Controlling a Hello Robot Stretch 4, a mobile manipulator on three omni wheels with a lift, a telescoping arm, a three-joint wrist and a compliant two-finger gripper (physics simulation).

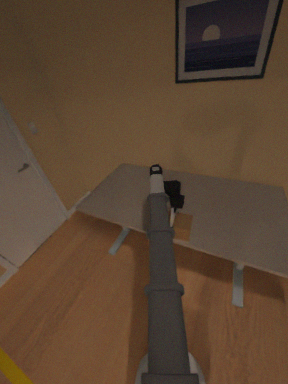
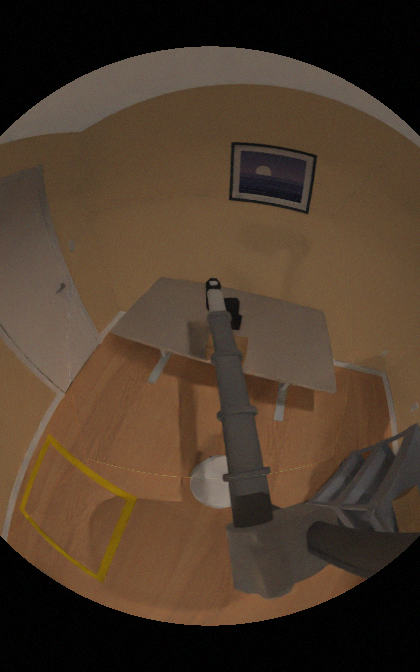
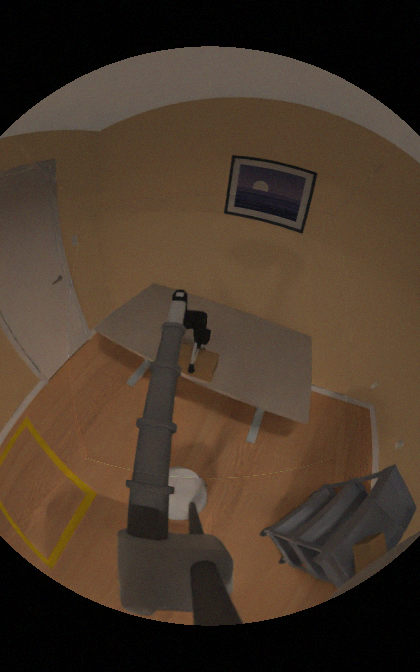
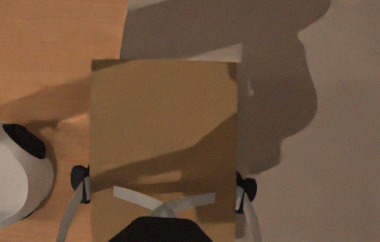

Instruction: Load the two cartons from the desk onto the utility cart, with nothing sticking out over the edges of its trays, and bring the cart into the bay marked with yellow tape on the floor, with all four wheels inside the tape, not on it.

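Places are measured from the robot's base along level axes (x left, y back, z up), in metres.
Pixels of known places: gripper, between the fingertips: (image 4: pixel 165 179).
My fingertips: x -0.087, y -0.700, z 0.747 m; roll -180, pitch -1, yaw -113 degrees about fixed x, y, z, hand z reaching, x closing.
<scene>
Behind a point stands the place of what it marks.
A brown carton (image 1: pixel 183 227) {y -0.635, x -0.132, z 0.803 m} (image 2: pixel 240 345) (image 3: pixel 205 364) (image 4: pixel 160 110) {y -0.718, x -0.023, z 0.803 m} lies at the front edge of the grey desk (image 1: pixel 235 215) {y -0.790, x -0.515, z 0.693 m} (image 2: pixel 290 340) (image 3: pixel 265 370) (image 4: pixel 345 150) {y -0.948, x -0.149, z 0.693 m}. My gripper (image 3: pixel 202 361) (image 4: pixel 165 179) {y -0.700, x -0.087, z 0.747 m} is shut on this carton, with one fingertip pad against each side. I cannot see any gap under the carton. Another brown carton (image 3: pixel 370 550) is on the grey utility cart (image 2: pixel 407 465) (image 3: pixel 395 500) at the lower right; its lower part is cut off, and I cannot tell how it sits in the tray. The yellow tape bay (image 1: pixel 12 367) {y -0.031, x 1.162, z -0.026 m} (image 2: pixel 118 540) (image 3: pixel 72 530) is at the lower left.
My arm (image 1: pixel 162 280) {y -0.228, x 0.002, z 1.157 m} (image 2: pixel 239 425) (image 3: pixel 155 425) reaches out over the desk's front edge. A white rounded thing (image 2: pixel 207 485) (image 3: pixel 187 492) (image 4: pixel 15 175) {y -0.152, x -0.029, z 0.186 m} is low between desk and mast. A door (image 1: pixel 15 200) {y -1.173, x 1.448, z 0.650 m} (image 2: pixel 30 280) (image 3: pixel 30 265) is at the left; a wall stands behind the desk.
</scene>
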